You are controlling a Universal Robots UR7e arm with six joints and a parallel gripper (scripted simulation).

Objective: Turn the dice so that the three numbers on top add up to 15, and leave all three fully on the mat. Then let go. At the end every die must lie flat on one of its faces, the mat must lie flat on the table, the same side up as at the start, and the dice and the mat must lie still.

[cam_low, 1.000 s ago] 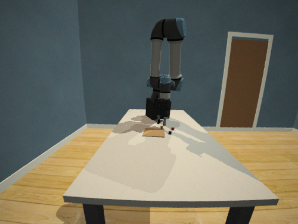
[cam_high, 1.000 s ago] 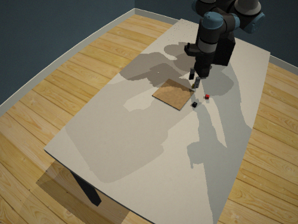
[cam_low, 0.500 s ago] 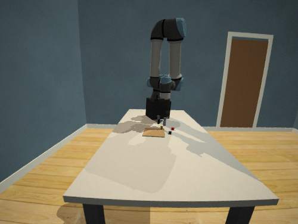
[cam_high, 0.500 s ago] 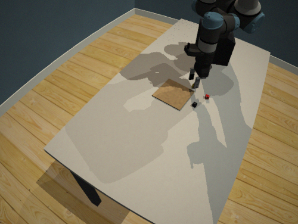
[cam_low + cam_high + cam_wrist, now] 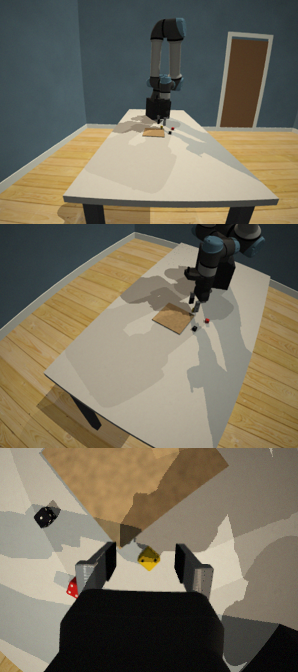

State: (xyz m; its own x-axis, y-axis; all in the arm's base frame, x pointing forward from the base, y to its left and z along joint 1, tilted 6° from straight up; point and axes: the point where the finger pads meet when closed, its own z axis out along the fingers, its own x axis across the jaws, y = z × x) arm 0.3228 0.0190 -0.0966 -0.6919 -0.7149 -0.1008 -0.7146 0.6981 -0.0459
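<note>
Right now the yellow die is 1 cm behind my hand and 4 cm below it. The rest, counted from my hand: black die: 10 cm ahead, 5 cm to the left, 4 cm below; then red die: 2 cm ahead, 8 cm to the left, 4 cm below; then brown mat: 8 cm ahead, 5 cm to the right, 4 cm below.
</note>
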